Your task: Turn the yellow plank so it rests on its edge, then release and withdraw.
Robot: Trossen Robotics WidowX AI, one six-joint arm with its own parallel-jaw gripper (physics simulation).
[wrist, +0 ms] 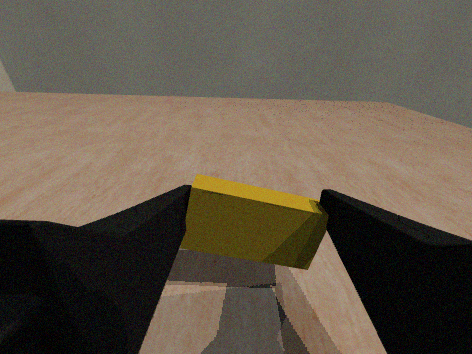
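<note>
The yellow plank is in the lower middle of the wrist view, between the two black fingers. Its narrow bright face is on top and its broad darker face is toward the camera. It slants a little down to the right in the view. My gripper is shut on the plank, with one finger at its left end and the other at its right end. The plank's lower edge shows, with shadow on the table just below it. Whether that edge touches the table I cannot tell.
The light wood-grained table top stretches away behind the plank to its far edge. A grey wall stands beyond it. Dark shadows of the arm and gripper fall on the table below the plank, between the fingers.
</note>
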